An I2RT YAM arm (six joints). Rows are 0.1 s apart.
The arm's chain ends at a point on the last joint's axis. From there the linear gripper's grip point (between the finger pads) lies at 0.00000 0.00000 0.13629 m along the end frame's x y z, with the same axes.
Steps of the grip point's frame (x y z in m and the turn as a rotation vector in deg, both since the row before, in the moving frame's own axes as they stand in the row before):
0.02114 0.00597 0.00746 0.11 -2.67 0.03
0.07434 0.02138 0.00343 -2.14 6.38 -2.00
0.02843 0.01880 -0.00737 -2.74 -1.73 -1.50
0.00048 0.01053 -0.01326 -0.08 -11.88 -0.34
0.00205 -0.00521 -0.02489 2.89 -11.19 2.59
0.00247 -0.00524 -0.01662 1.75 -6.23 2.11
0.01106 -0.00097 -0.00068 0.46 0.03 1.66
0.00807 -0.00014 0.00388 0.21 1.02 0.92
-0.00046 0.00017 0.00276 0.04 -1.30 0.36
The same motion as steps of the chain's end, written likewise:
0.02749 0.00623 0.00761 0.11 -2.67 0.03
0.05911 0.01657 0.00437 -2.14 6.38 -2.00
0.03246 0.01223 -0.00715 -2.74 -1.73 -1.50
0.02854 0.01026 -0.01034 -0.08 -11.88 -0.34
0.02832 0.00222 -0.02213 2.89 -11.19 2.59
0.01718 -0.00081 -0.01575 1.75 -6.23 2.11
0.01097 0.00012 -0.00068 0.46 0.03 1.66
0.00564 0.00034 0.00390 0.21 1.02 0.92
0.00263 0.00027 0.00280 0.04 -1.30 0.36

